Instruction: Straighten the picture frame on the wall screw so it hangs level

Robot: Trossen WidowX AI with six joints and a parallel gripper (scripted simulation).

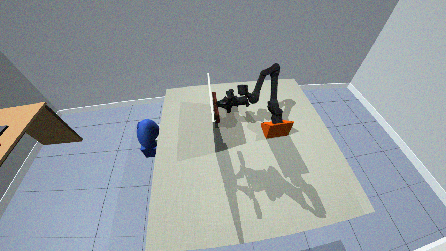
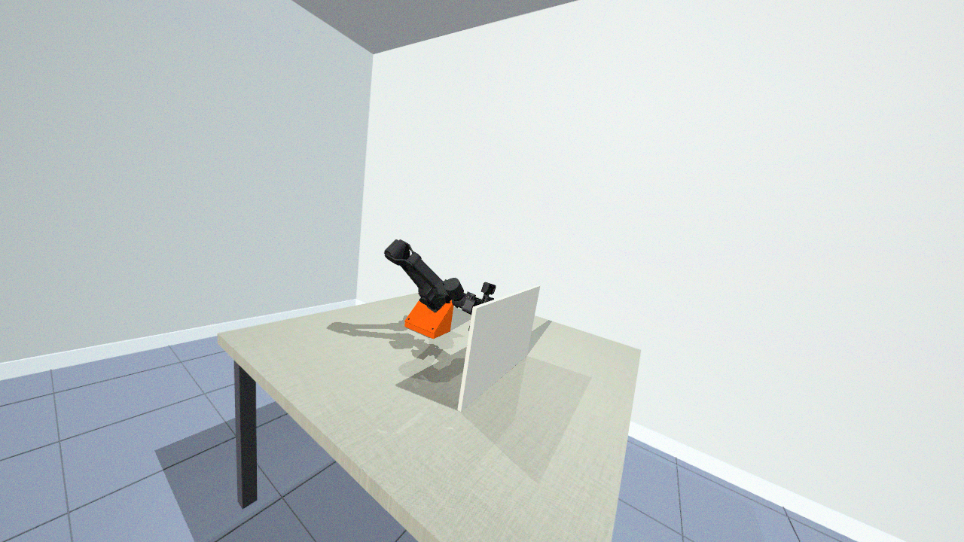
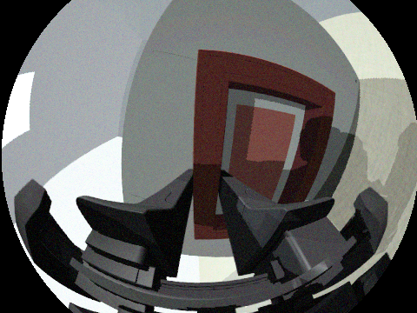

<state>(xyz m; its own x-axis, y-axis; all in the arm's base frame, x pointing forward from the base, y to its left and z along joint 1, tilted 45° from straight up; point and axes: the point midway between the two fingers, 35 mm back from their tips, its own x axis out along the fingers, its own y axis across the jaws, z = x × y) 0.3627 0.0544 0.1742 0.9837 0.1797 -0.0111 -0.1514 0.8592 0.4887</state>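
Right now the dark red picture frame is 10 mm ahead of my gripper tip, 20 mm to the right of it and 50 mm below it. Also, from my gripper tip: white wall panel (20 mm ahead, 70 mm below).
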